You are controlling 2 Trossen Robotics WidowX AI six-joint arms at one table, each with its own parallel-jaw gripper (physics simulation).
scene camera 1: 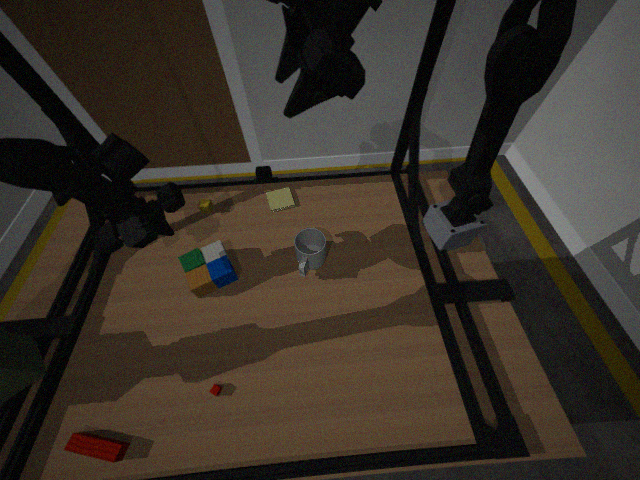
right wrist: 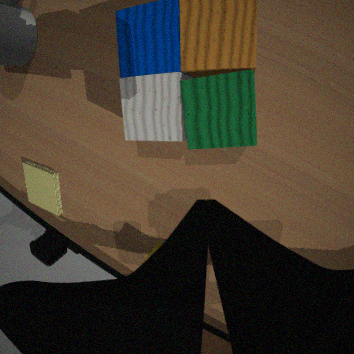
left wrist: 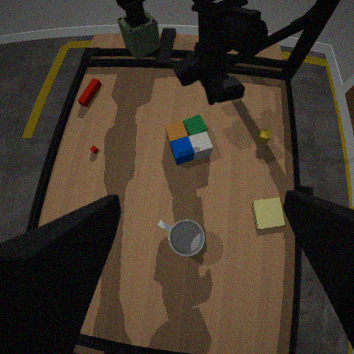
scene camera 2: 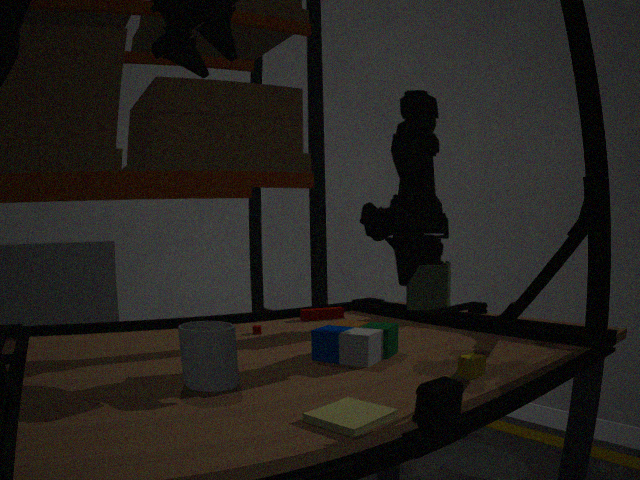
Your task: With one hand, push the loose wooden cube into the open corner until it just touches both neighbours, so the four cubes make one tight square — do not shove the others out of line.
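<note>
The green cube sits in the corner between the white cube and the orange cube. The blue cube is diagonal to it. The four form a near square. In the right wrist view green looks slightly turned, with a thin dark wedge towards orange; contact is unclear. My right gripper is shut, empty, above the table and apart from green. My left gripper is open, empty, high up.
A grey mug stands beside the cubes. A pale yellow pad, a small yellow block, a tiny red cube and a red bar lie on the table. Black rails edge it.
</note>
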